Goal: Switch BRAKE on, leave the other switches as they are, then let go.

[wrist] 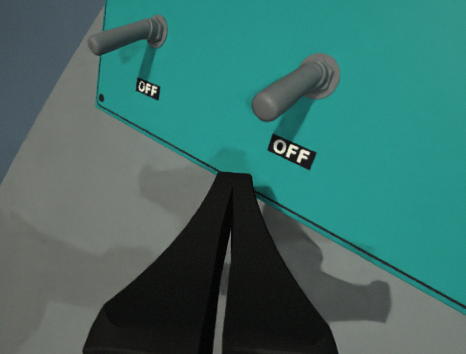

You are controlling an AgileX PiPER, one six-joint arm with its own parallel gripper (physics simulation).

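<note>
The BRAKE switch (292,91) is the larger grey lever right of centre on the teal panel (400,175). Its lever tilts down and to the left, toward the side of its OFF label (292,151). The switch on the left (122,37) has a similar grey lever, also tilted down-left, above its own OFF label (148,89). The switch names and ON labels do not show. My black gripper (233,190) is shut and empty, its tips together at the panel's lower edge in view, below and left of the BRAKE lever and apart from it.
The panel's black-lined lower edge runs diagonally down to the right, with a small dark screw (101,98) at its left corner. A grey surface (75,165) lies beyond it and carries the gripper's shadows. A dark blue area shows at the upper left.
</note>
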